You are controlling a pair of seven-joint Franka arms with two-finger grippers.
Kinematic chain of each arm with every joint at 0, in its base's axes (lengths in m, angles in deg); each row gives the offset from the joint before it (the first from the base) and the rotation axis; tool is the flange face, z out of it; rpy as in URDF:
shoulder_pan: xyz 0 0 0.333 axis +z
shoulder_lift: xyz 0 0 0 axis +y
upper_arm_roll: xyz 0 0 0.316 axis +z
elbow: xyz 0.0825 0 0 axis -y
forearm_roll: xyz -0.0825 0 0.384 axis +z
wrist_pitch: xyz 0 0 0 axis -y
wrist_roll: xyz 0.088 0 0 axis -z
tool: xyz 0 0 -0.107 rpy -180 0 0
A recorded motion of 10 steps. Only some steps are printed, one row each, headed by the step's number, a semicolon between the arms.
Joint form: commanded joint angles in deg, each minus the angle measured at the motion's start. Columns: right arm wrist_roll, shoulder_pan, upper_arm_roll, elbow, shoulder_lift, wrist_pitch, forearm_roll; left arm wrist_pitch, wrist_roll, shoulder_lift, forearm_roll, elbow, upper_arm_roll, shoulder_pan.
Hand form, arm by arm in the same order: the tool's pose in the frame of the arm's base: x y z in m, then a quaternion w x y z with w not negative. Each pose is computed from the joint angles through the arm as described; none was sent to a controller.
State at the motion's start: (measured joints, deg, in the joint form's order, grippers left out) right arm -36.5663 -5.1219 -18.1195 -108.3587 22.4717 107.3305 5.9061; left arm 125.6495 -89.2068 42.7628 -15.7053 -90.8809 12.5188 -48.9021
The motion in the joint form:
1: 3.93 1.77 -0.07 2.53 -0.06 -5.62 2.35; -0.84 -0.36 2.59 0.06 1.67 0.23 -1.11
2: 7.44 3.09 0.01 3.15 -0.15 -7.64 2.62; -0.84 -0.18 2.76 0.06 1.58 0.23 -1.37
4: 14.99 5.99 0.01 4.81 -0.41 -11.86 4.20; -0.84 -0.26 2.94 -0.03 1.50 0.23 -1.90
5: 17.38 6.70 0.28 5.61 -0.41 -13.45 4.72; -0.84 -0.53 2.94 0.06 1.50 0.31 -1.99
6: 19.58 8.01 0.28 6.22 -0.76 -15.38 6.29; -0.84 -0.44 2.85 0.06 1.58 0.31 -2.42
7: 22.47 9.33 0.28 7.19 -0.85 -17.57 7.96; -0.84 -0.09 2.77 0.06 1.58 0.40 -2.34
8: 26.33 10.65 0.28 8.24 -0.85 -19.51 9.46; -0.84 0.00 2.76 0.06 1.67 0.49 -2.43
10: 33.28 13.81 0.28 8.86 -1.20 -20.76 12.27; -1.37 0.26 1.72 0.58 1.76 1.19 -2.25
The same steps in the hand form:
1: 0.5485 -0.1937 0.2955 0.10374 -0.97390 -0.06255 0.19195; 0.5275 -0.4386 0.1752 0.05315 -0.86701 -0.49246 0.05441
2: 0.5521 -0.1786 0.2994 0.10319 -0.97229 -0.04433 0.20503; 0.5249 -0.4402 0.1726 0.05536 -0.86866 -0.48924 0.05490
4: 0.5607 -0.1454 0.3111 0.10483 -0.96829 -0.00237 0.22675; 0.5202 -0.4443 0.1699 0.05755 -0.87009 -0.48636 0.05564
5: 0.5639 -0.1341 0.3155 0.10572 -0.96629 0.00969 0.23453; 0.5201 -0.4445 0.1701 0.05807 -0.86934 -0.48776 0.05446
6: 0.5665 -0.1172 0.3225 0.11486 -0.96345 0.01969 0.24123; 0.5172 -0.4490 0.1717 0.05681 -0.87171 -0.48371 0.05393
7: 0.5698 -0.0997 0.3294 0.12282 -0.95968 0.03452 0.25049; 0.5186 -0.4477 0.1728 0.05599 -0.87264 -0.48218 0.05350
8: 0.5733 -0.0824 0.3362 0.12601 -0.95568 0.05632 0.26005; 0.5188 -0.4483 0.1736 0.05525 -0.87327 -0.48122 0.05271
10: 0.5784 -0.0446 0.3443 0.12796 -0.95029 0.09095 0.26889; 0.5264 -0.4430 0.1870 0.05167 -0.87349 -0.48187 0.04628

